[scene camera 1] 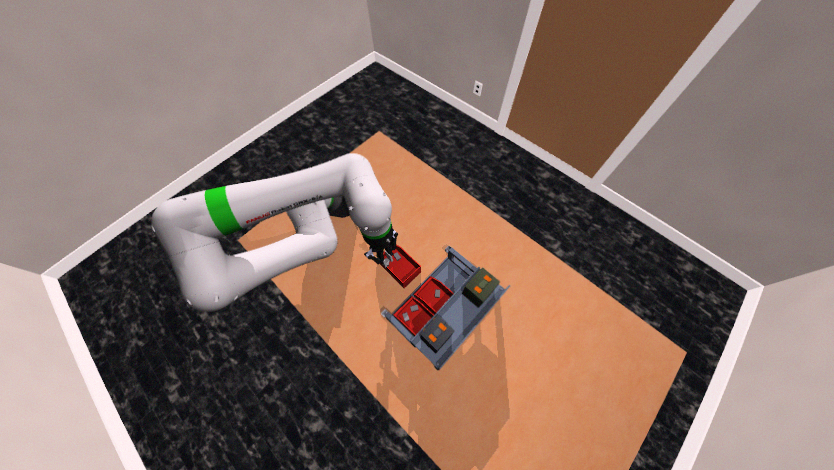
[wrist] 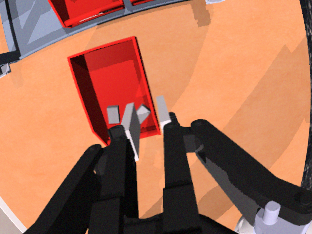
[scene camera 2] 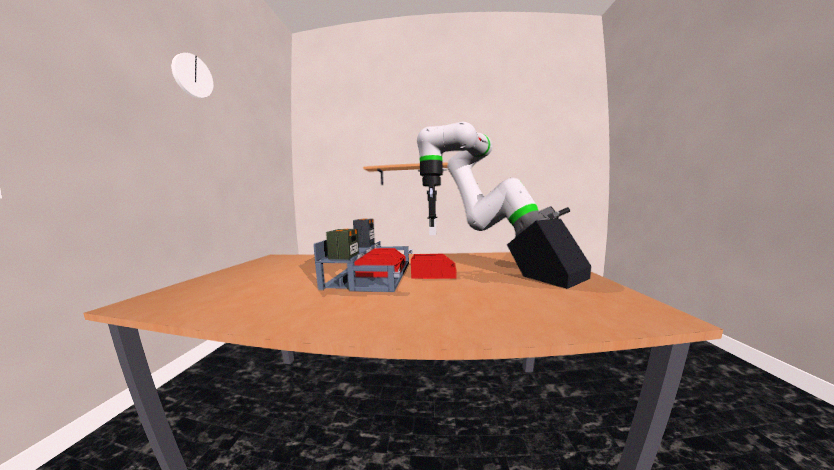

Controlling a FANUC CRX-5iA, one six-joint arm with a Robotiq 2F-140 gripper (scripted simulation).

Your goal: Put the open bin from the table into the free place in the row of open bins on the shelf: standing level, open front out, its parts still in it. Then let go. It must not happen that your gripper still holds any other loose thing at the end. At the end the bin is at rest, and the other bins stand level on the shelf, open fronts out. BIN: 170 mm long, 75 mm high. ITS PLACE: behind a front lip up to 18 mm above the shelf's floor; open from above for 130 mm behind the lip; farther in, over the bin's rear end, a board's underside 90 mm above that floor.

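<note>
The wrist view shows the gripper (wrist: pixel 148 111), while the grey box is out of frame in the wrist view. Scene camera 1 takes in the grey box (scene camera 1: pixel 436 334) along with a red bin (scene camera 1: pixel 426 293), and scene camera 2 shows a red bin (scene camera 2: pixel 423 266).
</note>
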